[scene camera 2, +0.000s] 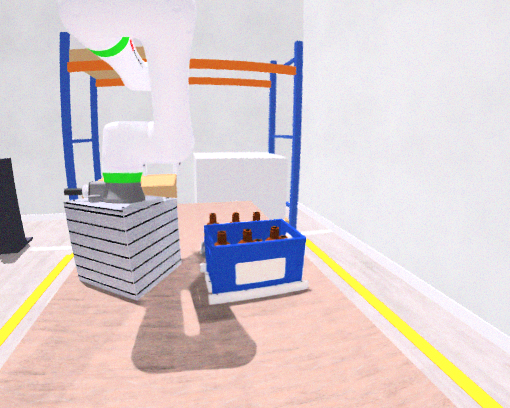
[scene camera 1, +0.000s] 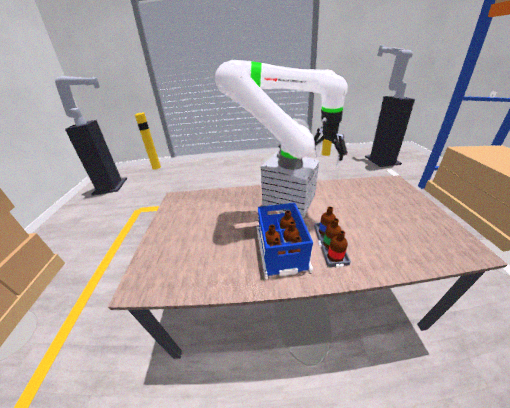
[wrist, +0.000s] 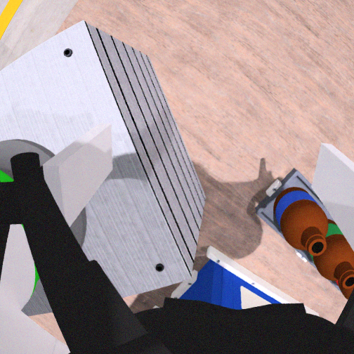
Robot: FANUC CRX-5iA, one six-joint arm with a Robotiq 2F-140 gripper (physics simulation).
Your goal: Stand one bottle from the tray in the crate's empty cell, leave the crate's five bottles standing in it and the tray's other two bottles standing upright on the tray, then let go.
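Frame: origin at the arm's base, x ahead, y left, z up, level; metres.
Seen in the pictures: gripper, fingertip midpoint: [scene camera 2: 160, 174] [scene camera 1: 327, 161]; arm's base, origin of the base link: [scene camera 2: 122, 200] [scene camera 1: 290, 163].
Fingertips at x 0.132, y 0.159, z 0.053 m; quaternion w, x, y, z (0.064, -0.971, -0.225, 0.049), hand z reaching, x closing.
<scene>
Offsets run from my fingertips to a thing's top centre. "*": to the spot under its first point. Level surfaces: height alone.
My gripper [scene camera 1: 330, 149] [wrist: 216, 155] is open, high above the table and behind the tray; the arm hides it in scene camera 2. Three brown bottles stand upright on the grey tray {* 0.417 m ahead, 0.065 m right, 0.292 m down} [scene camera 1: 346, 261] [wrist: 267, 211]: a blue-label bottle {0.192 m ahead, 0.056 m right, 0.157 m down} [scene camera 1: 328, 219] [wrist: 301, 220] at the back, a green-label bottle {0.281 m ahead, 0.073 m right, 0.157 m down} [scene camera 1: 332, 232] [wrist: 334, 257] in the middle and a red-label bottle {0.364 m ahead, 0.088 m right, 0.157 m down} [scene camera 1: 338, 246] at the front. The blue crate {0.257 m ahead, 0.319 m right, 0.143 m down} [scene camera 1: 287, 261] [scene camera 2: 220, 270] [wrist: 204, 284] stands left of the tray in scene camera 1. Several brown bottles show upright inside; its walls partly hide them, and I cannot tell which cell is empty.
The silver arm base [scene camera 1: 285, 182] [scene camera 2: 125, 240] [wrist: 120, 240] stands behind the crate in scene camera 1. All stands on the brown table {0.318 m down} [scene camera 1: 200, 280] [scene camera 2: 310, 360]. Cardboard boxes [scene camera 1: 475, 185] and a blue rack post [scene camera 1: 457, 95] are beyond the table's right side.
</scene>
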